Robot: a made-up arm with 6 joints.
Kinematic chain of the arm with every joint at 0, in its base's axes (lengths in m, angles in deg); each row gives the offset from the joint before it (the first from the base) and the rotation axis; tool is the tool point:
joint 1: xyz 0 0 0.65 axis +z
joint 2: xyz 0.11 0 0 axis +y
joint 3: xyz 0 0 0.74 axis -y
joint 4: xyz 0 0 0.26 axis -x
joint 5: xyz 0.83 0 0 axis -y
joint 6: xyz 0.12 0 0 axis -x
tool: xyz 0 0 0
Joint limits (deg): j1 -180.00..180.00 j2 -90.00..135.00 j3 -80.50..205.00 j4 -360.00..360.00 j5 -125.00..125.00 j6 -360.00..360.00
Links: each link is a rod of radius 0.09 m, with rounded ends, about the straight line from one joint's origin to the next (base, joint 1, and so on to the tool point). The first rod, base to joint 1, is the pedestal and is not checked.
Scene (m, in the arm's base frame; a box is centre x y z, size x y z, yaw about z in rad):
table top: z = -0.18
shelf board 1: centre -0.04 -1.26 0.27 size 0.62 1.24 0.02 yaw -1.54
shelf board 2: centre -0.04 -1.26 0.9 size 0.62 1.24 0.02 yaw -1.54
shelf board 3: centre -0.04 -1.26 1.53 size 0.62 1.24 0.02 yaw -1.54
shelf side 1: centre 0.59 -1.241 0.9 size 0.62 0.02 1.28 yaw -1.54
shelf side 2: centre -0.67 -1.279 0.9 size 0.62 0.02 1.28 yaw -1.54
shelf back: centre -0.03 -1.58 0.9 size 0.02 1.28 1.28 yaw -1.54
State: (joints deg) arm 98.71 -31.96 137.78 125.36 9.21 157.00
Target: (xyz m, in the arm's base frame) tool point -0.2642 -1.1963 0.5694
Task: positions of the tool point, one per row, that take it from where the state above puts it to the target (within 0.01 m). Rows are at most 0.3 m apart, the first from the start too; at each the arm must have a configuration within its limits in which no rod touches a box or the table.
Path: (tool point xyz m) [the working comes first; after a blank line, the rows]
Joints at the target: 78.34 -47.48 154.19 124.91 9.96 157.00
Straight joint move there: touches shelf board 2.

1: 0.1809 -1.1270 1.2344
2: 0.1801 -0.9982 1.2459
3: 0.1726 -0.8648 1.2351
4: 0.1593 -0.7308 1.2019
5: 0.0063 -0.7862 0.9785
6: -0.1531 -0.7547 0.7634
7: -0.2811 -0.6461 0.5694
8: -0.2992 -0.7950 0.5794
9: -0.3019 -0.9382 0.5823
10: -0.2900 -1.0728 0.5787
11: -0.2642 -1.1962 0.5694

